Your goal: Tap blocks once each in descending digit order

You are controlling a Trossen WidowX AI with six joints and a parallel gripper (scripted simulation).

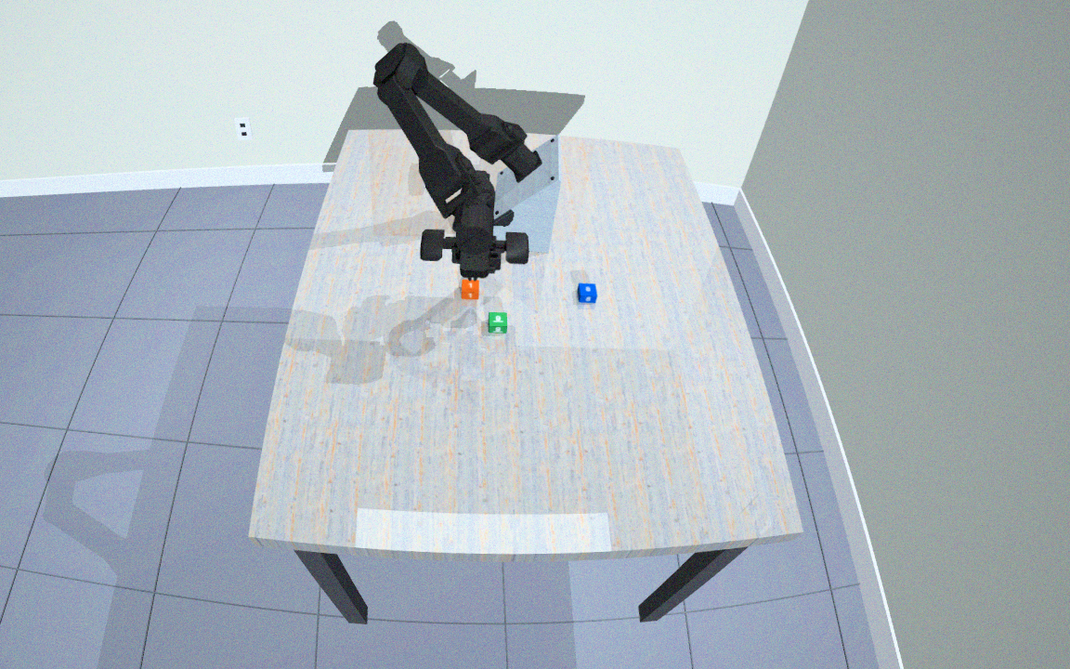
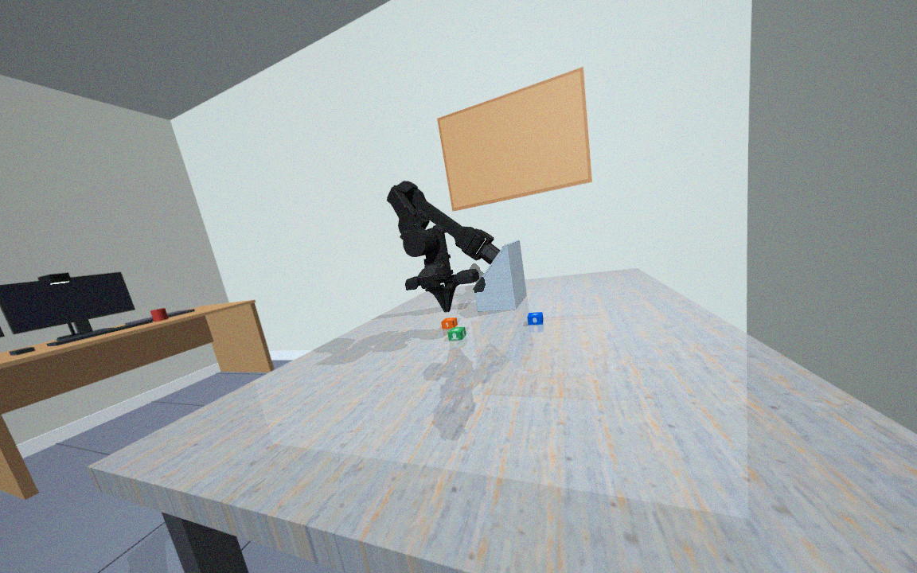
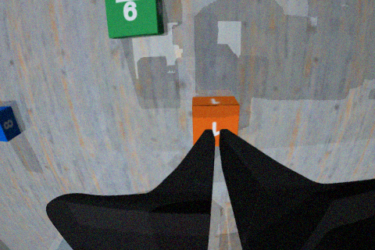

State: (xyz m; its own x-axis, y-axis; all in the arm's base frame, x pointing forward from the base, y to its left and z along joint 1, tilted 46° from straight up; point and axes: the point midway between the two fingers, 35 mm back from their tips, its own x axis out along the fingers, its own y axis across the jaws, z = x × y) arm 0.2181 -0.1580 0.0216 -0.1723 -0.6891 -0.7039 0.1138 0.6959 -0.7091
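The orange block lies 30 mm below my gripper tip and 10 mm behind it. From my gripper tip the other things lie so: blue block: 220 mm to the left, 30 mm below, 10 mm ahead; green block: 80 mm ahead, 40 mm to the left, 30 mm below.
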